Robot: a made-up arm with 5 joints.
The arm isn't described. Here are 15 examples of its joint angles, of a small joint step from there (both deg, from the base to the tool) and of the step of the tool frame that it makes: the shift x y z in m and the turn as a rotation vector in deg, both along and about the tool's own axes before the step.
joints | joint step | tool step
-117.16 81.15 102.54 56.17 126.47 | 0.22 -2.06 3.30 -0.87 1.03 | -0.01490 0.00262 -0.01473 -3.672 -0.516 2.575
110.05 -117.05 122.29 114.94 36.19 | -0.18 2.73 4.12 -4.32 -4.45 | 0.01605 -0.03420 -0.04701 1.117 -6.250 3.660
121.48 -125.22 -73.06 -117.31 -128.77 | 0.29 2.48 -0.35 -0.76 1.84 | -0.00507 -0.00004 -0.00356 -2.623 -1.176 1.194
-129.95 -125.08 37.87 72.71 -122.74 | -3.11 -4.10 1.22 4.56 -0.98 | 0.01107 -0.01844 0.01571 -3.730 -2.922 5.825
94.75 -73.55 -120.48 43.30 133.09 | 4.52 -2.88 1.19 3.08 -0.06 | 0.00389 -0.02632 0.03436 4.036 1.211 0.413
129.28 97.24 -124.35 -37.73 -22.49 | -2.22 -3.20 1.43 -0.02 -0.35 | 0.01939 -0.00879 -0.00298 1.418 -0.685 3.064
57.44 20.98 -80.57 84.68 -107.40 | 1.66 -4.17 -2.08 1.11 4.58 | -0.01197 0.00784 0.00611 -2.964 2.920 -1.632
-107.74 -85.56 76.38 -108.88 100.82 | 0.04 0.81 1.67 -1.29 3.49 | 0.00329 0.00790 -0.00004 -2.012 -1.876 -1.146
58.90 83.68 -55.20 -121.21 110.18 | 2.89 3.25 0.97 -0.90 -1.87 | 0.02516 0.01623 0.03451 4.060 2.773 -3.039
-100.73 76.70 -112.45 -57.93 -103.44 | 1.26 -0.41 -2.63 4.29 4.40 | 0.00155 -0.00380 -0.01736 -5.316 -3.733 1.914
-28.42 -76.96 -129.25 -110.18 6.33 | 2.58 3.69 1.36 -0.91 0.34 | -0.01564 0.00843 0.00614 -0.774 2.324 -2.138
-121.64 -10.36 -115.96 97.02 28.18 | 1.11 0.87 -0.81 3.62 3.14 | -0.00042 0.02774 0.01672 -2.239 3.067 -3.874
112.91 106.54 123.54 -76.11 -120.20 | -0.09 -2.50 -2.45 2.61 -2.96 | 0.00758 -0.01138 -0.00465 0.855 -3.013 4.134
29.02 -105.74 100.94 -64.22 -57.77 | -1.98 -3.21 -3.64 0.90 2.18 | 0.00209 0.00457 -0.00710 -3.781 -3.867 -1.696
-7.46 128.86 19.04 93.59 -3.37 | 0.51 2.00 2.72 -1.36 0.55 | -0.00735 -0.02286 0.00835 -3.758 1.920 1.649
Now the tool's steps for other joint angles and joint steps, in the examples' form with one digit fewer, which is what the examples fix.
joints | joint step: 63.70 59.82 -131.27 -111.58 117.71 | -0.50 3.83 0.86 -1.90 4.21
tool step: -0.0219 -0.0128 0.0063 -2.79 -0.42 2.43
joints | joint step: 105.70 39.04 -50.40 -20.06 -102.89 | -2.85 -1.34 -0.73 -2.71 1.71
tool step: 0.0101 0.0182 0.0337 -5.02 2.57 0.87
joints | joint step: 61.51 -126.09 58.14 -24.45 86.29 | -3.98 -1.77 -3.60 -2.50 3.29
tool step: -0.0025 0.0088 -0.0270 -6.15 -2.32 1.00
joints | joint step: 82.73 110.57 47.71 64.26 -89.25 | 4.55 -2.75 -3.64 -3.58 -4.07
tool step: 0.0152 -0.0051 -0.0025 3.10 0.58 0.43
